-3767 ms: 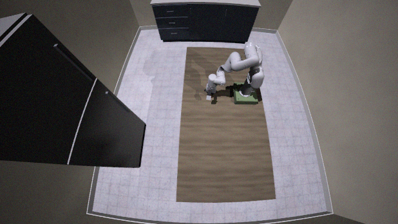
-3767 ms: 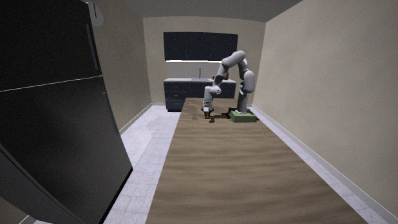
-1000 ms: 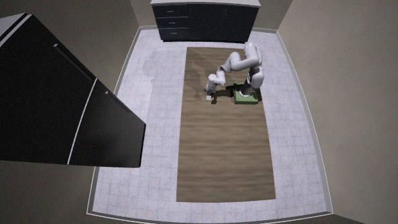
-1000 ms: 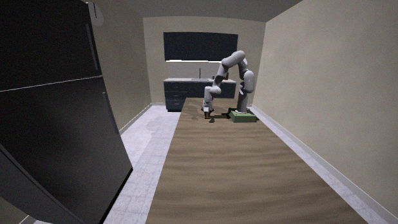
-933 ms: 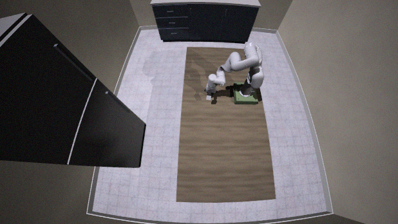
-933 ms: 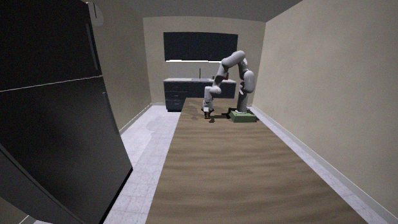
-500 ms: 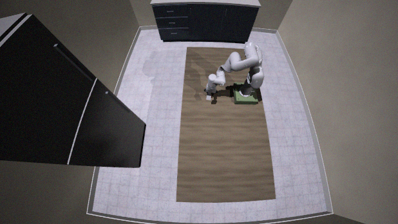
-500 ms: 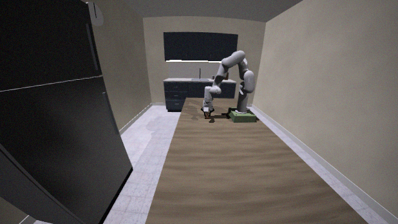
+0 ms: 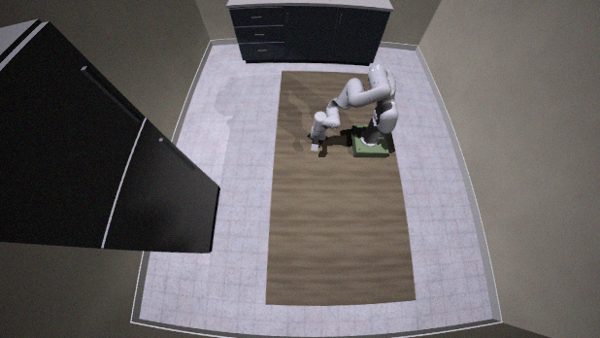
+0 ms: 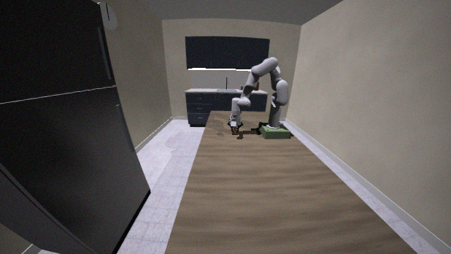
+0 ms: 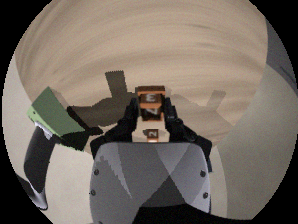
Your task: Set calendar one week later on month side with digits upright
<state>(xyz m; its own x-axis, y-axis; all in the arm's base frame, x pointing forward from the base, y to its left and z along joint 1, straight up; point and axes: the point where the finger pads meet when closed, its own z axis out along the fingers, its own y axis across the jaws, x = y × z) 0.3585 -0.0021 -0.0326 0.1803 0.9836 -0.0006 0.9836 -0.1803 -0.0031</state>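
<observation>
My hand is 20 mm above the calendar cube. Round my hand: calendar tray 20 mm to the right, 30 mm below.
</observation>
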